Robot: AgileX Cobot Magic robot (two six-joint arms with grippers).
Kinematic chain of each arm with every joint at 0, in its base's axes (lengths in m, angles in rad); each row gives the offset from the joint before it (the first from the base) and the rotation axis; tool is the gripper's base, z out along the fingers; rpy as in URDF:
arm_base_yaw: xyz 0 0 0.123 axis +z
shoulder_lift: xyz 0 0 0 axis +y
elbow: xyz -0.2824 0 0.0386 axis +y
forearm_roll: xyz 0.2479 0 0.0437 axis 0.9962 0 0.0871
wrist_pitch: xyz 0 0 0 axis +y
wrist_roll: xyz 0.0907 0 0.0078 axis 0.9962 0 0.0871
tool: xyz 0 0 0 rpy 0 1.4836 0
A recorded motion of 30 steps. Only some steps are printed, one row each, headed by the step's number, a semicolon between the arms.
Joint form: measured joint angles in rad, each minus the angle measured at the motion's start. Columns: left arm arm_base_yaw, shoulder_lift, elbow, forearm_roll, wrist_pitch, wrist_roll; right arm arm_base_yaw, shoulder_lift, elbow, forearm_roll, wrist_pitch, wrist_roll.
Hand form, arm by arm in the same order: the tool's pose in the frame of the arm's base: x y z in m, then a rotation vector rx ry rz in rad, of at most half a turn. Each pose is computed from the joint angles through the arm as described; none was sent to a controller.
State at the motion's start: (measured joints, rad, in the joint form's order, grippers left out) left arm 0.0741 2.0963 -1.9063 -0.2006 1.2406 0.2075; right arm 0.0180 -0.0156 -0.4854 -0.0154 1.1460 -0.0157
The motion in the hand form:
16: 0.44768 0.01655 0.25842 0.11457 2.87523 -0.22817; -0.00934 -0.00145 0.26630 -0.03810 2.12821 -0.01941
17: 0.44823 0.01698 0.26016 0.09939 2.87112 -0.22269; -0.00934 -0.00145 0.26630 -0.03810 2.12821 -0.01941
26: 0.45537 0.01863 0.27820 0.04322 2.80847 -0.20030; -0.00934 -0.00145 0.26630 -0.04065 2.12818 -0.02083
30: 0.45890 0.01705 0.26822 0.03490 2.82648 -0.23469; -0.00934 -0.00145 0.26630 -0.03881 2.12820 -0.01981
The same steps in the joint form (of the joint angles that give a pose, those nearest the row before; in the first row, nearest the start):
16: 0.0000 -0.0005 -0.0047 0.0063 0.0000 -0.0121; 0.0000 0.0000 0.0000 0.0000 0.0000 -0.0035
17: 0.0000 -0.0005 -0.0114 0.0108 0.0000 -0.0241; 0.0000 0.0000 0.0000 0.0000 0.0000 -0.0035
26: 0.0000 0.0071 -0.0899 0.0241 0.0000 -0.0714; 0.0000 0.0000 0.0000 0.0000 0.0000 -0.0059
30: 0.0000 0.0297 -0.0899 0.0023 0.0000 -0.0714; 0.0000 0.0000 0.0000 0.0000 0.0000 -0.0042

